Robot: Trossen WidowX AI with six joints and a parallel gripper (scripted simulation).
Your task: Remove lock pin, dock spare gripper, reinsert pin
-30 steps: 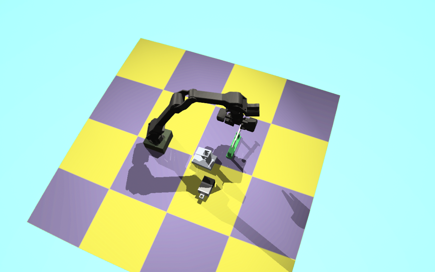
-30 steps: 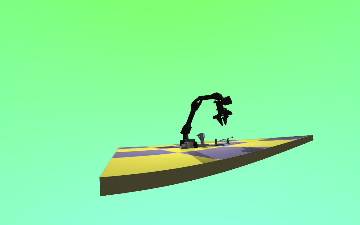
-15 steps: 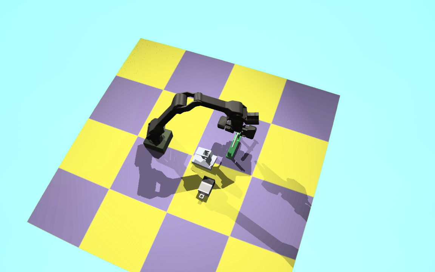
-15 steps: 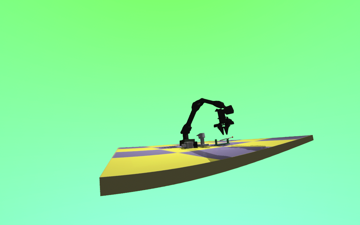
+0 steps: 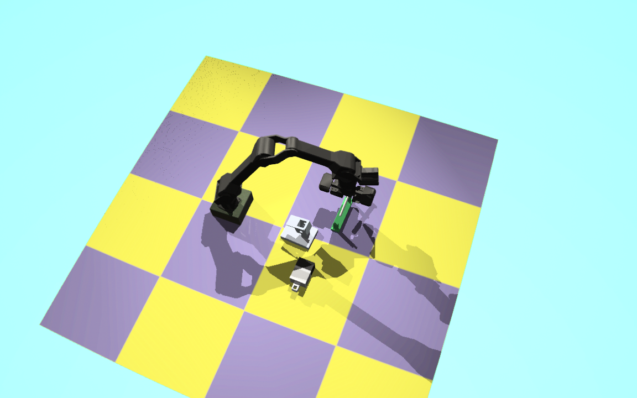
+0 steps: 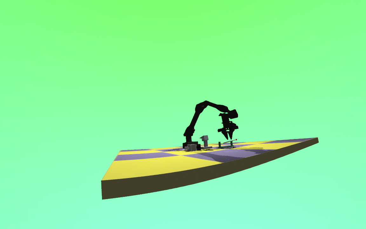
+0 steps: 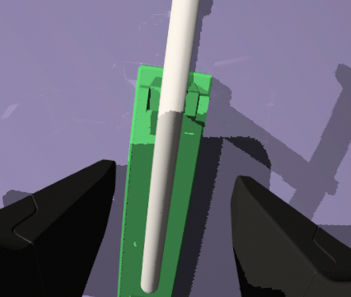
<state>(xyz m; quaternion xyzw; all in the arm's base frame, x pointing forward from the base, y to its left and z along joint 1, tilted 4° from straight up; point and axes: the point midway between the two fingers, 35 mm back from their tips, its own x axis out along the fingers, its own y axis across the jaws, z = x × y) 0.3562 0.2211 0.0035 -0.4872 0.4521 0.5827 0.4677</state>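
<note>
The green cradle lies 4 cm to the right of my gripper tip and 3 cm below it. Also, from my gripper tip: spare gripper: 32 cm to the right, 3 cm below; then socket: 8 cm behind, 18 cm to the right.
</note>
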